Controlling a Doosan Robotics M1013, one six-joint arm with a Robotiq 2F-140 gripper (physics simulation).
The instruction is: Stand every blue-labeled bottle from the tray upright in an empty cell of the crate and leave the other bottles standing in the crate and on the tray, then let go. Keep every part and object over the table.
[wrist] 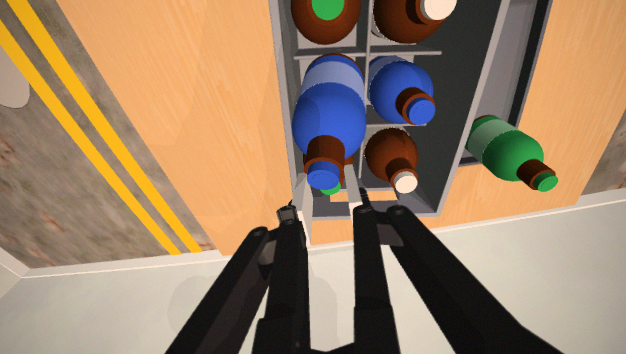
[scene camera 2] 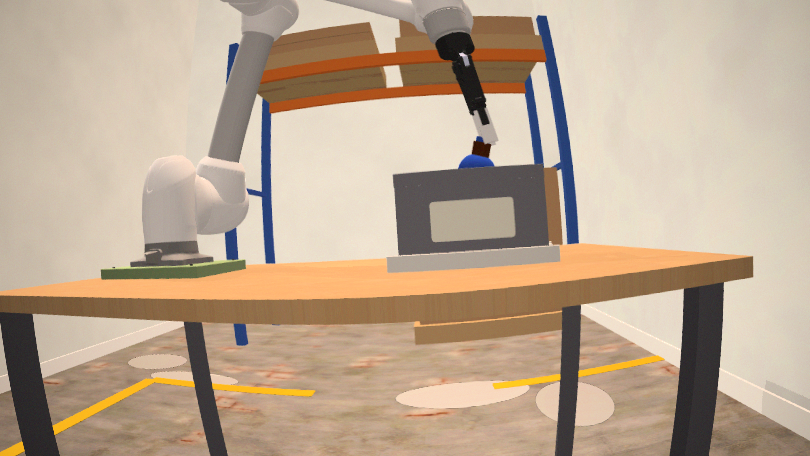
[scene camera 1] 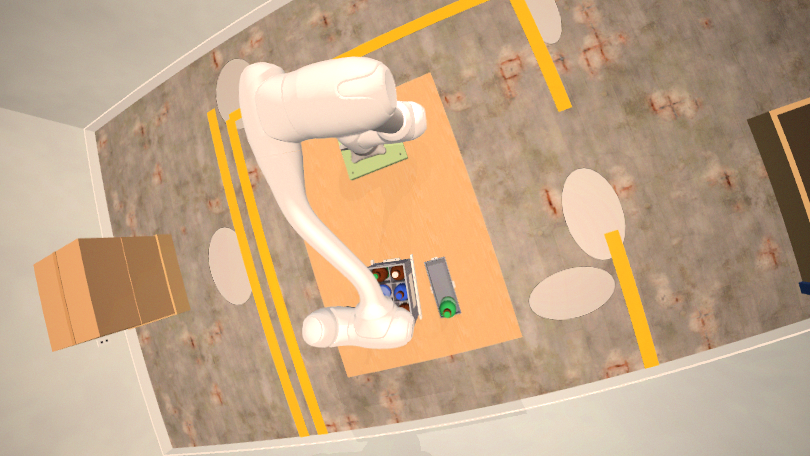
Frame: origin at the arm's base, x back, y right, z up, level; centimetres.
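Seen in the pictures: gripper, between the fingertips: [wrist: 327, 182] [scene camera 2: 490, 144]; arm's base, origin of its link: [scene camera 2: 172, 264].
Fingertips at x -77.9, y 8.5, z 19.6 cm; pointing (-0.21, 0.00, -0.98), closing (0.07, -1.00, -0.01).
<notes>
Offsets run from my fingertips to a thing's top centre. "spot": to the spot under its first point.
My gripper [scene camera 2: 486, 135] [wrist: 327, 182] is shut on the neck of a blue-labeled bottle {dx +3.3, dy -0.7, dz +1.7 cm} [scene camera 2: 476, 162] [wrist: 329, 117]. Its body reaches down into the left middle cell of the dark crate {dx +3.7, dy -5.6, dz -4.7 cm} [scene camera 2: 413, 215] [wrist: 455, 75]; its base is hidden. In the scene camera 2 view its neck leans a little. A second blue bottle {dx +3.0, dy -10.1, dz -5.9 cm} [scene camera 1: 401, 292] [wrist: 397, 90] stands in the cell to its right, apart from the fingers. A green bottle {dx -8.7, dy -28.3, dz -6.2 cm} [scene camera 1: 447, 307] [wrist: 512, 155] stands at one end of the grey tray {spot: dx +4.6, dy -27.3, dz -21.7 cm} [scene camera 1: 439, 277] [wrist: 500, 75]. The arm hides the gripper in the scene camera 1 view.
Brown bottles stand in other crate cells: one with a green cap {spot: dx +11.3, dy -1.4, dz -9.8 cm} [wrist: 325, 30], two with white caps {spot: dx +10.9, dy -9.8, dz -8.8 cm} [wrist: 415, 22] {dx -5.9, dy -9.2, dz -5.9 cm} [wrist: 392, 150]. Another green cap {spot: dx +0.2, dy -0.2, dz +1.1 cm} [wrist: 330, 188] shows behind the held bottle's neck, close to the fingers. The crate walls and dividers surround the held bottle.
</notes>
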